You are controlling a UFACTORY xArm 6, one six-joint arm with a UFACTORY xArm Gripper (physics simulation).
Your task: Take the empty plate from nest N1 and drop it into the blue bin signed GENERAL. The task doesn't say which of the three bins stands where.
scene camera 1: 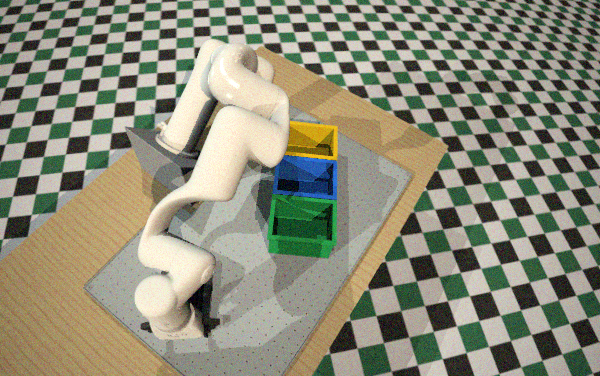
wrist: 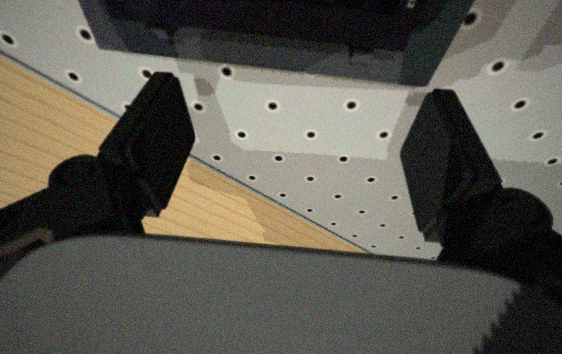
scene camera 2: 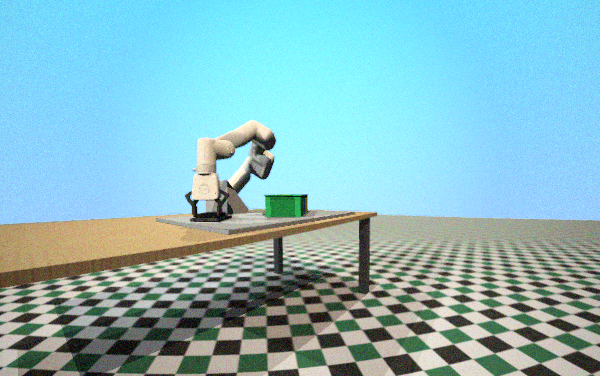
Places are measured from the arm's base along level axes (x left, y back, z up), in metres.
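Pixels of known places: gripper, fingertip midpoint: [wrist: 298,114] [scene camera 2: 207,216]; arm's base, link origin: [scene camera 1: 176,147].
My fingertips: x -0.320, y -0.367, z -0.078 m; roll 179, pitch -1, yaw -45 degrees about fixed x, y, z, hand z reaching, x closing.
Ahead of a thing's pixels: the offset from my fingertips to its top centre. "*": to the spot under its first point. Level surfaces: height alone.
The nest {* dx -0.002, dy +0.010, dz -0.021 m} [wrist: 280,70], a slate-blue frame, lies at the top of the wrist view. The very dark plate {* dx +0.015, dy +0.035, dz +0.005 m} [wrist: 250,17] fills its inside, partly cut off; no N1 label is readable. My gripper [scene camera 1: 179,327] [scene camera 2: 210,214] [wrist: 297,114] is open and empty, low by the nest. Its fingertips reach just short of the nest's near edge in the wrist view, one towards each side. In scene camera 1 the gripper body hides most of nest and plate. The blue bin {dx +0.486, dy +0.035, dz +0.079 m} [scene camera 1: 312,167] is the middle one of three; its sign is not readable.
The green bin [scene camera 1: 300,247] [scene camera 2: 284,206] and the yellow bin {* dx +0.650, dy +0.122, dz +0.057 m} [scene camera 1: 315,131] adjoin the blue bin on either side. All stand on the grey perforated board {dz -0.021 m} [scene camera 1: 260,310] [wrist: 310,150]. A grey wedge-shaped mount [scene camera 1: 150,147] stands at the arm's base. Wooden table {dz -0.034 m} [scene camera 1: 50,295] [scene camera 2: 75,245] surrounds the board.
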